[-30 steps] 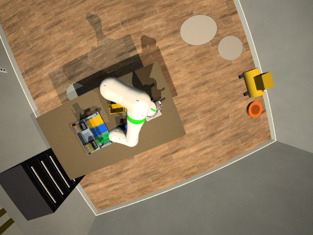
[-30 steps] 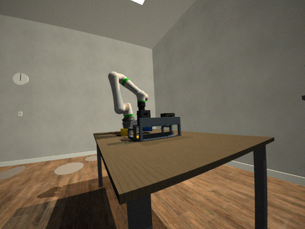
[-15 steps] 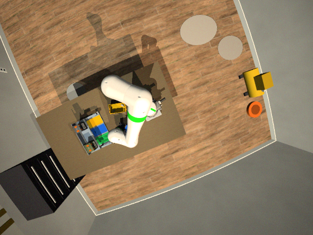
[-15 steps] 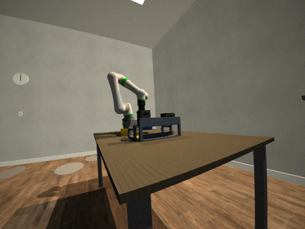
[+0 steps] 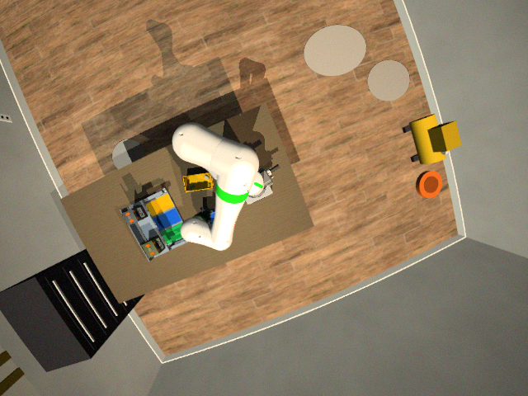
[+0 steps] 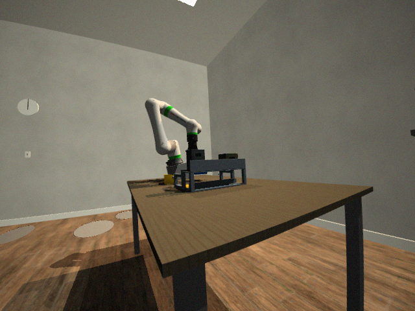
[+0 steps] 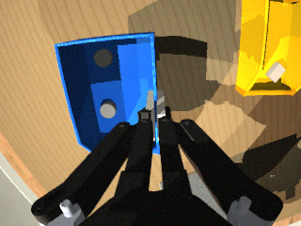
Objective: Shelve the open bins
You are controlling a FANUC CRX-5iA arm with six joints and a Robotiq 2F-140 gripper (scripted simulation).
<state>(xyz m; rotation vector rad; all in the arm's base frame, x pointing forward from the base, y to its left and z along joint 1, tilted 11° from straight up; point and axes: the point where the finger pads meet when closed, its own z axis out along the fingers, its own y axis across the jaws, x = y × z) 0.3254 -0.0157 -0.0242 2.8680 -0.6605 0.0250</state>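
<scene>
The blue bin lies 2 cm ahead of my hand, 5 cm to the left of it and 4 cm below it. Also, from my hand: yellow bin: 3 cm behind, 20 cm to the right, 10 cm below; then blue mark: 32 cm ahead, 12 cm to the right, 13 cm below; then green mark: 34 cm ahead, 1 cm to the right, 13 cm below.
</scene>
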